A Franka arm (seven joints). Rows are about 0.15 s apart.
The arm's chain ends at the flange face. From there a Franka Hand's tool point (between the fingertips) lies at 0.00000 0.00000 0.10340 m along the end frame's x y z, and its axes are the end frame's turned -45 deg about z.
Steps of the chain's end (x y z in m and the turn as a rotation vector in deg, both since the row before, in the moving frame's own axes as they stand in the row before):
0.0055, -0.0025, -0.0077, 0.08, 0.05, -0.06
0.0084, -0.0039, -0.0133, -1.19, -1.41, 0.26
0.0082, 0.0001, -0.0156, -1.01, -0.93, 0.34
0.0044, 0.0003, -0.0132, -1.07, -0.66, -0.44
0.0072, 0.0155, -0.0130, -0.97, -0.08, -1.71
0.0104, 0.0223, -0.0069, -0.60, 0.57, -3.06
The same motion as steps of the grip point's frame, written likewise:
0.0058, 0.0021, -0.0077, 0.02, 0.09, -0.06
0.0054, 0.0029, -0.0134, 0.16, -1.84, 0.26
0.0033, 0.0060, -0.0156, -0.06, -1.37, 0.34
0.0007, 0.0039, -0.0132, -0.29, -1.22, -0.44
-0.0072, 0.0172, -0.0130, -0.63, -0.74, -1.71
-0.0084, 0.0246, -0.0069, -0.83, -0.02, -3.06

